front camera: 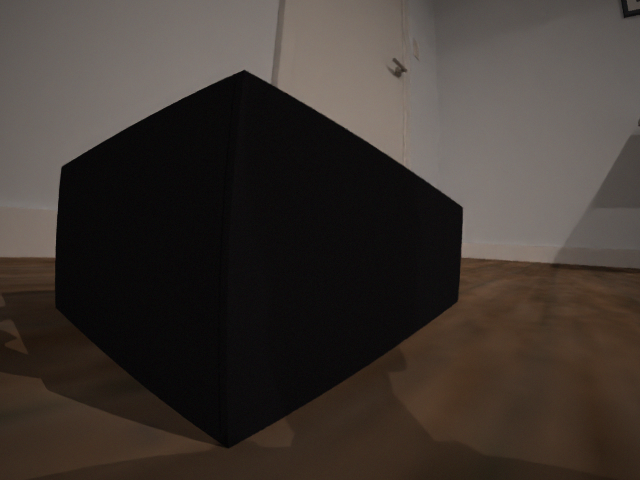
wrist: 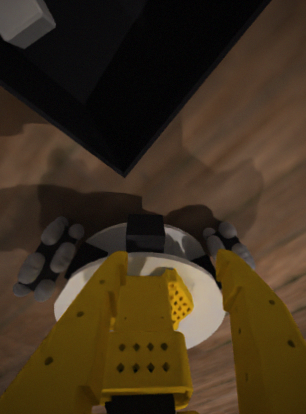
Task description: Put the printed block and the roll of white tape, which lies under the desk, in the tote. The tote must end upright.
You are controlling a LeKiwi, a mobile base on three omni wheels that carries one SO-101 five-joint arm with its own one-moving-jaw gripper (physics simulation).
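Frame: origin at the arm's base, x ahead, y left, z up, level; centimetres.
Where they show: hand, its tool point: [wrist: 126, 263]; arm's base, origin of its link: [wrist: 143, 284].
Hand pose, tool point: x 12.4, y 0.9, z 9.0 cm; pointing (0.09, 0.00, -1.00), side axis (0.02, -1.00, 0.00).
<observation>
Each offset is from my tool point to the centre of the thing. Level surfaces: height alone.
The black tote @(dy -0.2, dx +18.2, dz -13.0 cm) [front camera: 330, 248] [wrist: 165, 65] stands upright on the floor, with one corner towards the base in the front view. In the wrist view its near corner and part of its inside show at the top. A pale grey block @(dy +10.1, dx +11.1, dz -16.2 cm) [wrist: 25, 22], the printed block by its look, lies inside the tote near the top left of the wrist view. My gripper [wrist: 172, 254] is open and empty, its two yellow jaws apart above my own base, short of the tote's near corner. The gripper does not show in the front view. The roll of white tape does not show in either view.
My base's white round plate [wrist: 205, 320] and its omni wheels [wrist: 47, 260] [wrist: 230, 245] lie below the jaws, close to the tote. A door [front camera: 341, 62] and pale walls [front camera: 516, 129] stand behind the tote. The wooden floor @(dz -18.0 cm) [front camera: 542, 351] extends to the right, with shadows on it.
</observation>
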